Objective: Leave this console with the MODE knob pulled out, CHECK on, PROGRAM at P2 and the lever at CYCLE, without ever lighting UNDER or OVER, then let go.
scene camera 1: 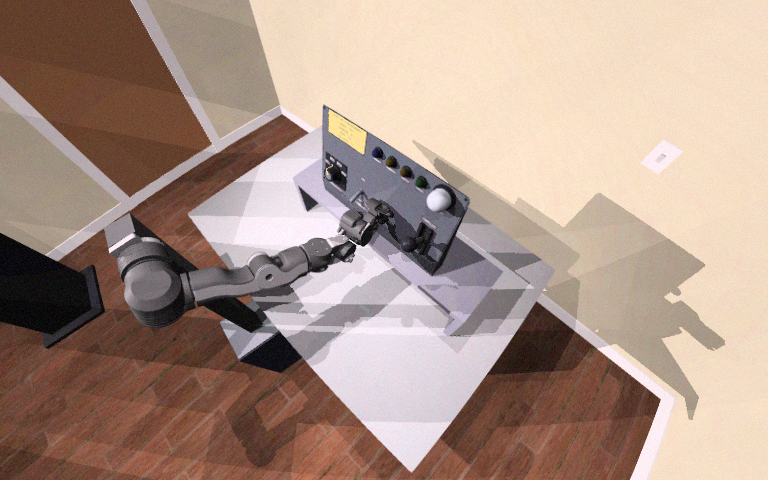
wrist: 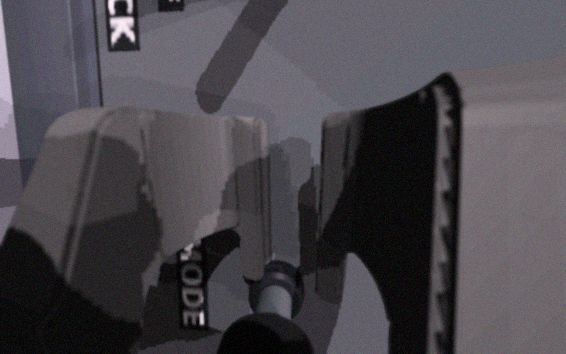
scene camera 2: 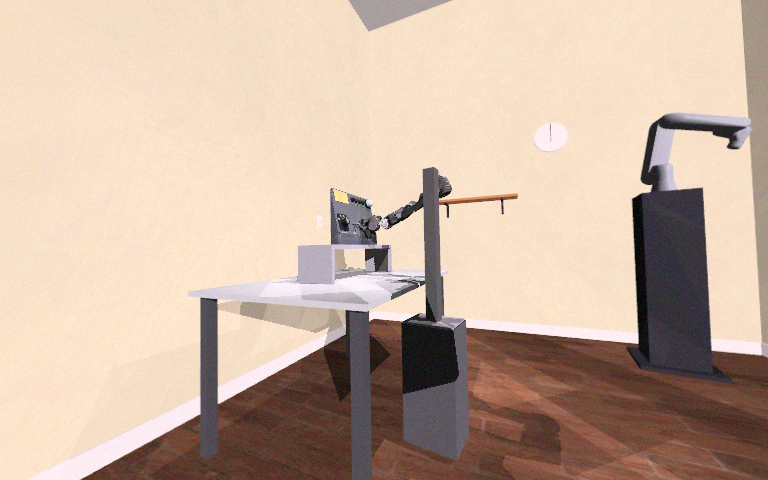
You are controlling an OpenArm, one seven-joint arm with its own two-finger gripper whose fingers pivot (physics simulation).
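Note:
The console [scene camera 1: 380,185] [scene camera 2: 354,212] stands upright. My gripper [scene camera 1: 388,215] [scene camera 2: 365,226] [wrist: 297,200] is at its lower middle, fingers partly open with a narrow gap. In the wrist view the MODE knob [wrist: 265,336] shows a dark head and pale shaft, low in view below the left fingertip, not clearly between the pads. The MODE label [wrist: 193,290] is partly covered. Part of the CHECK label [wrist: 122,27] shows; its switch setting is unreadable. The PROGRAM selector [scene camera 1: 331,174] is at the console's left, position unreadable. The lever [scene camera 1: 408,244] has a black ball near the right-hand slot.
Blue [scene camera 1: 377,152], amber [scene camera 1: 406,171] and green [scene camera 1: 420,181] lamps look dark; their labels are unreadable. A white dome [scene camera 1: 438,199] is at the console's upper right, a yellow note [scene camera 1: 347,130] at its upper left. The console stands on a riser [scene camera 2: 316,264] on the white table [scene camera 1: 396,384].

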